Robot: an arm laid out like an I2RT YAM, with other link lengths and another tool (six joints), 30 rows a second.
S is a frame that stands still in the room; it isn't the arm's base.
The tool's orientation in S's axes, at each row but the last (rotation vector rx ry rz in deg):
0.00, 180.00, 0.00
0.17, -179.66, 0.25
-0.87, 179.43, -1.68
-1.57, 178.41, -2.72
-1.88, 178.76, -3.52
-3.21, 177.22, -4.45
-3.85, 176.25, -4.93
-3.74, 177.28, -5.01
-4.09, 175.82, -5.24
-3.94, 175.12, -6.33
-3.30, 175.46, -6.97
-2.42, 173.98, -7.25
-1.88, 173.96, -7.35
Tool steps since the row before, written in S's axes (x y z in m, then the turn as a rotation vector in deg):
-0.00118, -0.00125, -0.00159, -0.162, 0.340, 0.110
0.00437, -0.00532, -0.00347, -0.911, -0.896, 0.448
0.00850, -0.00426, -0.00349, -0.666, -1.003, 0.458
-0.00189, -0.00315, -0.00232, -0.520, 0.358, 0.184
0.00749, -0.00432, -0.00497, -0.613, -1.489, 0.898
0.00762, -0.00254, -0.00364, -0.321, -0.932, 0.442
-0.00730, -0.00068, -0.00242, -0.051, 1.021, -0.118
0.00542, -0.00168, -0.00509, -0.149, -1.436, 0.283
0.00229, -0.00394, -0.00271, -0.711, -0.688, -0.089
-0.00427, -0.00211, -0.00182, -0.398, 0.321, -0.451
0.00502, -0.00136, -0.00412, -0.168, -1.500, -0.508
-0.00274, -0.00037, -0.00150, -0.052, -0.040, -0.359
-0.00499, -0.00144, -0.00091, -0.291, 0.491, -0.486
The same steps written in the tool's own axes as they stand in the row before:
0.00118, -0.00125, 0.00159, 0.162, 0.340, -0.110
-0.00438, -0.00532, 0.00346, 0.915, -0.896, -0.440
-0.00842, -0.00428, 0.00365, 0.671, -1.005, -0.446
0.00201, -0.00304, 0.00236, 0.508, 0.361, -0.209
-0.00729, -0.00427, 0.00529, 0.626, -1.510, -0.852
-0.00734, -0.00262, 0.00412, 0.335, -0.942, -0.410
0.00746, -0.00023, 0.00198, 0.012, 1.027, 0.059
-0.00511, -0.00161, 0.00542, 0.199, -1.443, -0.210
-0.00190, -0.00386, 0.00309, 0.748, -0.649, 0.077
0.00450, -0.00179, 0.00160, 0.417, 0.370, 0.392
-0.00464, -0.00120, 0.00459, 0.266, -1.447, 0.609
0.00289, -0.00018, 0.00123, 0.089, -0.008, 0.354
0.00509, -0.00127, 0.00051, 0.326, 0.536, 0.411

